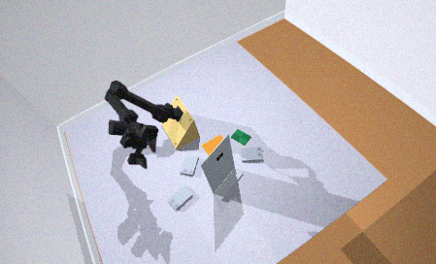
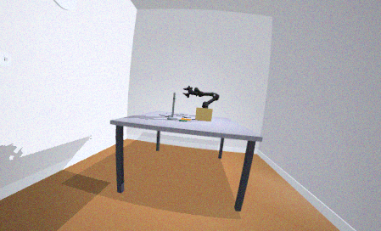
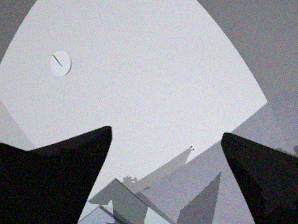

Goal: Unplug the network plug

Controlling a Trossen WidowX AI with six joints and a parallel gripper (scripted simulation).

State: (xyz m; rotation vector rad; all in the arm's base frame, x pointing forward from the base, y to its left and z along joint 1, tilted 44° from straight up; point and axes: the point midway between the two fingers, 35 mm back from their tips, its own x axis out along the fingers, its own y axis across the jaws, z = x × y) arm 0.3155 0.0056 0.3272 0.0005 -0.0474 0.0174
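The green plug is 23 cm to the left of my gripper tip, 12 cm below it and 7 cm ahead of it. Also, from my gripper tip: orange square: 37 cm below, 30 cm to the left, 10 cm behind; then upright panel: 24 cm to the left, 22 cm below, 8 cm ahead.
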